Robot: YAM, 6 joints.
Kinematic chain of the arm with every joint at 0, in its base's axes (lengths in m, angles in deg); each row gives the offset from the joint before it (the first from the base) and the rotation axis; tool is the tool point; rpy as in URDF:
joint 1: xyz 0 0 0.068 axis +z
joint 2: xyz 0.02 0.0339 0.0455 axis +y
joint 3: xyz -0.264 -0.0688 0 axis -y
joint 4: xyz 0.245 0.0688 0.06 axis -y
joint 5: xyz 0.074 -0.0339 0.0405 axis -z
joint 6: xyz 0.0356 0 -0.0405 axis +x
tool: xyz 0 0 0 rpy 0 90 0
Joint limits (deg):
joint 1: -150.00..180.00
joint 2: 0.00..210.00
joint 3: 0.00..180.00
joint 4: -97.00..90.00
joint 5: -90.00..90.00
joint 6: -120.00..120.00
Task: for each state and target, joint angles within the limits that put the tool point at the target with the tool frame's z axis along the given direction. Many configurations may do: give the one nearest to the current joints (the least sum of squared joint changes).
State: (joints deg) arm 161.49 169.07 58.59 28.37 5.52 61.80
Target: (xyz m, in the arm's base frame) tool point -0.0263 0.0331 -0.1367 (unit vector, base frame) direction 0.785 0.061 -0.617
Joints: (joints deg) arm 150.31 177.58 32.18 8.83 26.21 61.80
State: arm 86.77 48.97 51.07 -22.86 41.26 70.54
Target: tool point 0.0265 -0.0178 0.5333 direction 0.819 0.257 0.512
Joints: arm 84.34 29.73 71.84 14.57 52.19 70.54
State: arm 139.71 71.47 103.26 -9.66 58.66 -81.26
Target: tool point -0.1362 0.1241 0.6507 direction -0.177 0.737 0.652
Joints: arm 143.01 77.19 116.44 8.86 28.83 -81.26
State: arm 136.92 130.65 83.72 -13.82 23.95 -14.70
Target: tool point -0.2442 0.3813 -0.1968 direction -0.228 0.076 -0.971
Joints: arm 121.95 179.79 112.04 -11.46 -8.81 -14.70
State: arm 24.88 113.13 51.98 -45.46 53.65 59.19
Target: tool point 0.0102 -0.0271 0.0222 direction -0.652 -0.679 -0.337
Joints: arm -5.00 136.02 5.86 -20.11 47.17 59.19
